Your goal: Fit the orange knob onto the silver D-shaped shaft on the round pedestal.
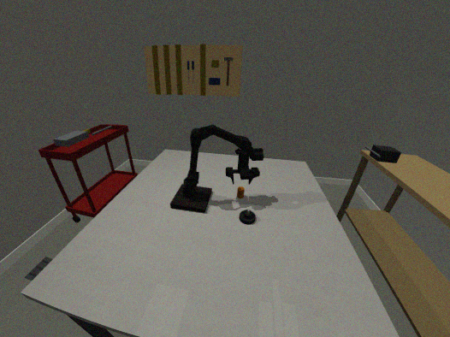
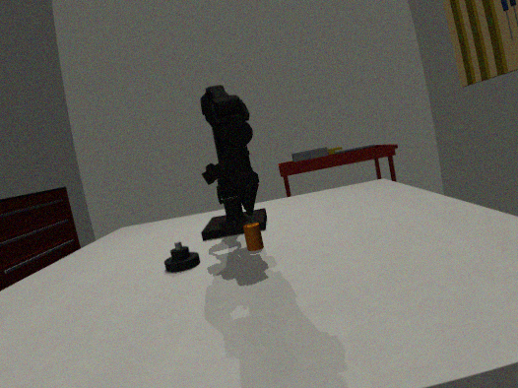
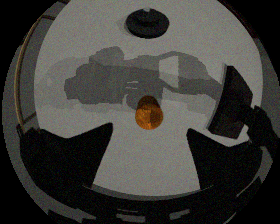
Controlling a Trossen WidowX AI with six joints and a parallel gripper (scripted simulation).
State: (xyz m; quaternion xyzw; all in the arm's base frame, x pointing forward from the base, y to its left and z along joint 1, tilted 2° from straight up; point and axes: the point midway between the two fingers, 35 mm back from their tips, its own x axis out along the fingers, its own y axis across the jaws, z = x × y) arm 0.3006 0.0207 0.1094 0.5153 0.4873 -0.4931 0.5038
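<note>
The orange knob lies 50 mm below my gripper tip. Also, from my gripper tip: black round pedestal 10 mm ahead, 180 mm to the right, 60 mm below.
</note>
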